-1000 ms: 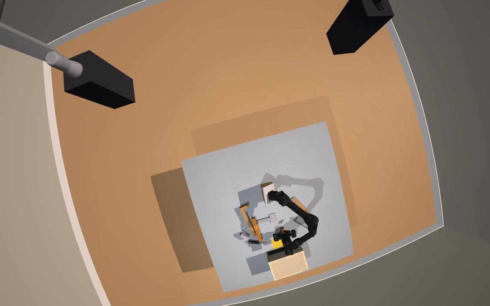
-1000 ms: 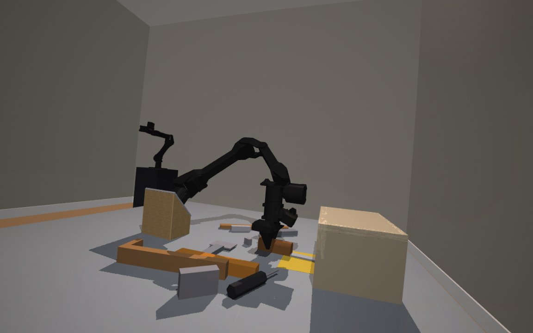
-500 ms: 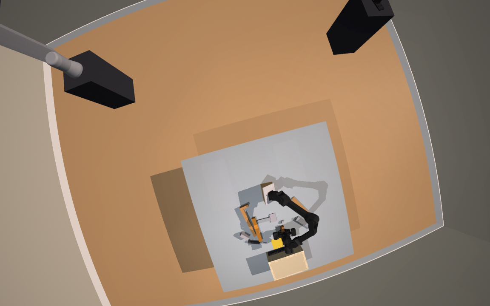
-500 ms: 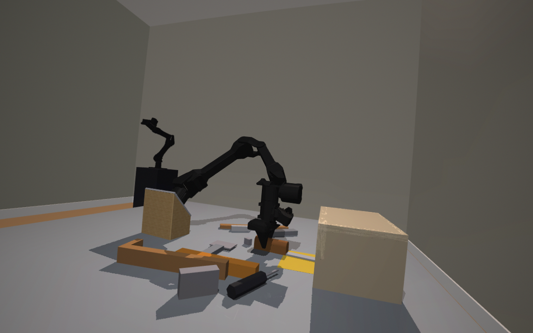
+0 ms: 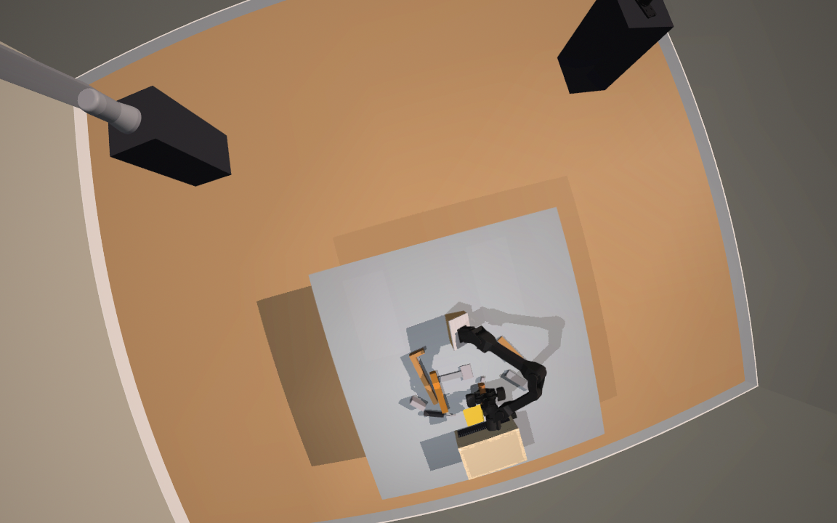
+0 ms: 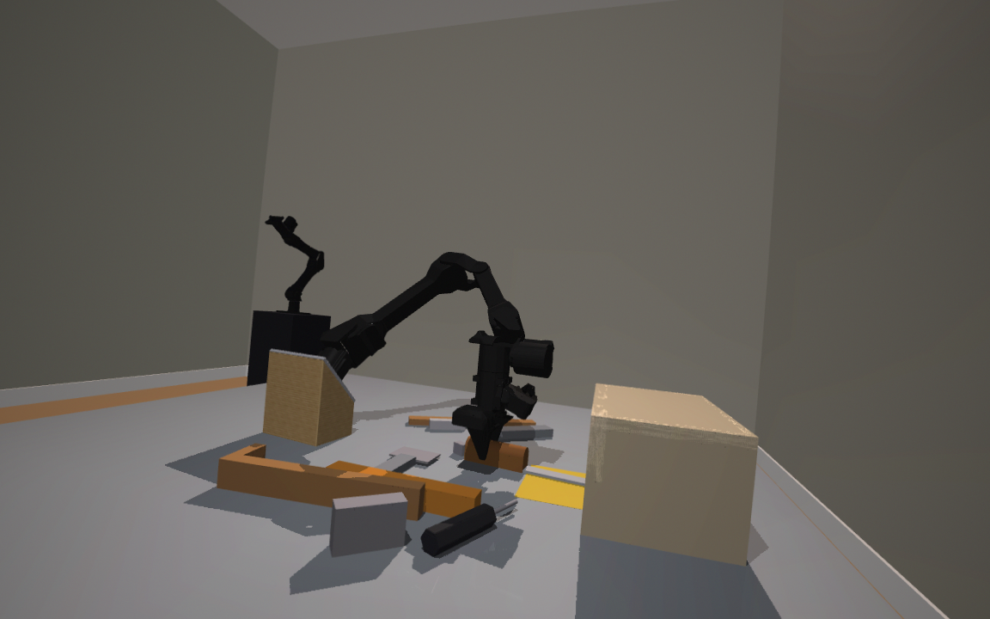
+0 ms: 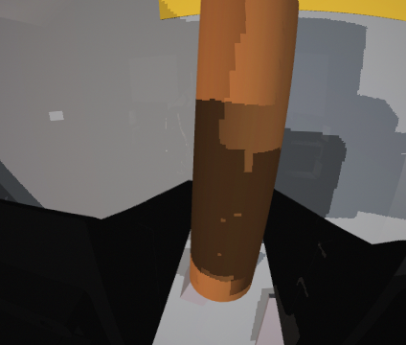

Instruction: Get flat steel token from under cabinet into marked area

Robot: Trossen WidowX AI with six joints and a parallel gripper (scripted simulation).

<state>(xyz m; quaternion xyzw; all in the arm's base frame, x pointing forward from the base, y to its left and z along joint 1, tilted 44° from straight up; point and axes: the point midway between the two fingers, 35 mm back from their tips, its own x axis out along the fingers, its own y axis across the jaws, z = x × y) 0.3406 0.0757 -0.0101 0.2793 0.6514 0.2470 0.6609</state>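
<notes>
Right now the grey cube is 6 cm behind my gripper tip and 1 cm to the left of it. The rest, counted from my gripper tip: grey bar (20 cm to the left); then grey t-shaped piece (11 cm behind, 10 cm to the right); then black-handled screwdriver (23 cm to the right, 8 cm ahead).
</notes>
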